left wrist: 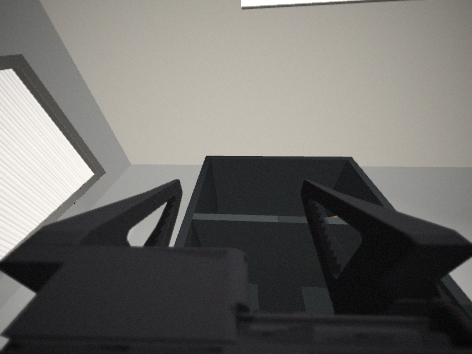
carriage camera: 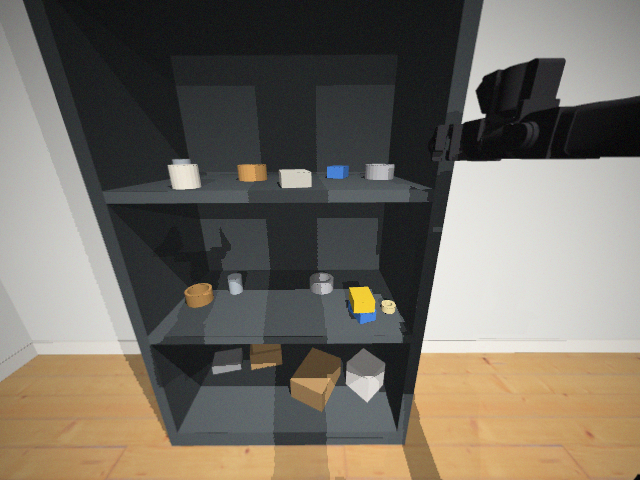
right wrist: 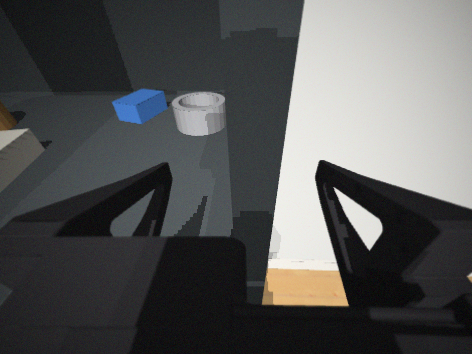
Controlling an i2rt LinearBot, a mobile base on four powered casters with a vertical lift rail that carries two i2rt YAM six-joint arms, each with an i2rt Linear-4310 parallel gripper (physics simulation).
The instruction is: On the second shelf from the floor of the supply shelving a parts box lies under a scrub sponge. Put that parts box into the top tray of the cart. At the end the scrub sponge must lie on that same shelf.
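Frame: origin at the left arm's base, x right, y ahead, z up, level; metres.
Where they show: left gripper, fingertip midpoint: (left wrist: 241,186); right gripper, fingertip midpoint: (carriage camera: 449,145) (right wrist: 242,169).
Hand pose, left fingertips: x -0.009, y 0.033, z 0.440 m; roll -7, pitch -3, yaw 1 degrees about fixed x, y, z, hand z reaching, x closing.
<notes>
Things, the pixels of their top centre, and the offset from my left fingertips. Level surfaces: height alone.
- yellow scrub sponge at its top centre: (carriage camera: 361,293) dy +0.611, dx +0.461, dz -0.488 m
- blue parts box at its top centre: (carriage camera: 362,305) dy +0.610, dx +0.465, dz -0.533 m
- floor at its surface level: dz -0.573 m
- cream ring at its top centre: (carriage camera: 388,303) dy +0.637, dx +0.568, dz -0.548 m
- blue block at its top centre: (right wrist: 139,96) (carriage camera: 338,166) dy +0.826, dx +0.387, dz -0.076 m
The yellow scrub sponge (carriage camera: 361,299) lies on top of the blue parts box (carriage camera: 364,315) near the right end of the second shelf from the floor (carriage camera: 289,322) in the carriage view. The sponge covers much of the box; part of the box's front shows. My right gripper (carriage camera: 439,143) (right wrist: 242,169) is open and empty, at the right side post of the shelving, higher than the sponge and box. My left gripper (left wrist: 241,186) is open and empty, with the upper shelving beyond its fingers. The cart does not show in these views.
A cream ring (carriage camera: 388,306) stands close right of the parts box, a grey ring (carriage camera: 321,283) behind left. The shelf above (carriage camera: 217,196) bears a blue block (carriage camera: 337,172) (right wrist: 140,106) and a grey ring (carriage camera: 379,171) (right wrist: 199,115). Cartons (carriage camera: 316,379) sit on the bottom shelf.
</notes>
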